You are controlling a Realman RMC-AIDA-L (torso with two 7-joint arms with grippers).
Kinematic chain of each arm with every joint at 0, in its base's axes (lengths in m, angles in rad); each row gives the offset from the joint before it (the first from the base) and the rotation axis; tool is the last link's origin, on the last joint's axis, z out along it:
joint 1: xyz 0 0 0.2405 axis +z
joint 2: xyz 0 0 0 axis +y
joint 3: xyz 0 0 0.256 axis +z
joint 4: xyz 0 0 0 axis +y
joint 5: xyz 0 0 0.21 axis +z
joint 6: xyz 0 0 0 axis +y
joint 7: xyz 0 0 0.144 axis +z
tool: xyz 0 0 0
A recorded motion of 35 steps. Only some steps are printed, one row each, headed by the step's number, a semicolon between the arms.
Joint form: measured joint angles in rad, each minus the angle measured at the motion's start. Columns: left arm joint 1, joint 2, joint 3, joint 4, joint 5, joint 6, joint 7; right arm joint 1, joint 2, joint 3, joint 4, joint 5, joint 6, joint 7.
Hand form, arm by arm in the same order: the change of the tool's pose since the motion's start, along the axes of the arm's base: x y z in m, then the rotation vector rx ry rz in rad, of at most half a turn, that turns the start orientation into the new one. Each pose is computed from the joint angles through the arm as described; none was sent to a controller.
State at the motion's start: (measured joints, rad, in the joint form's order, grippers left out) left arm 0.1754 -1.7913 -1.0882 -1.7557 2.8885 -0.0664 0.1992; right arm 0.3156 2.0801 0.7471 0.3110 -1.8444 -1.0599 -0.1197
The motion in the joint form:
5: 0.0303 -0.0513 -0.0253 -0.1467 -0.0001 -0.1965 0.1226; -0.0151 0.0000 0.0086 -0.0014 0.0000 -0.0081 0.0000
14: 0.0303 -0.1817 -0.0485 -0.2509 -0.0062 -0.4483 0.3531; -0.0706 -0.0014 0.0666 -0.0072 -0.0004 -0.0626 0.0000
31: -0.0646 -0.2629 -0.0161 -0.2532 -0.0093 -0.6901 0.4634; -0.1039 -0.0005 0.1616 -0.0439 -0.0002 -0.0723 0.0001
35: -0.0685 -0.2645 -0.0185 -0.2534 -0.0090 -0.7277 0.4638; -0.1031 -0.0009 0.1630 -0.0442 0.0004 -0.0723 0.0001
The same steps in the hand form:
5: 0.0242 -0.0056 0.0031 -0.0196 0.0837 0.0021; 0.0048 -0.0055 0.0023 0.0133 -0.0005 -0.0152
14: 0.0515 -0.0083 -0.0091 -0.0814 0.2175 -0.0128; 0.0220 -0.0260 0.0183 0.1029 -0.0068 -0.0699
31: 0.0741 -0.0101 -0.0430 -0.2554 0.3207 -0.0467; 0.0456 -0.0453 0.0360 0.1831 -0.0192 -0.1681
35: 0.0711 -0.0117 -0.0449 -0.2805 0.3343 -0.0286; 0.0457 -0.0450 0.0365 0.1847 -0.0192 -0.1685

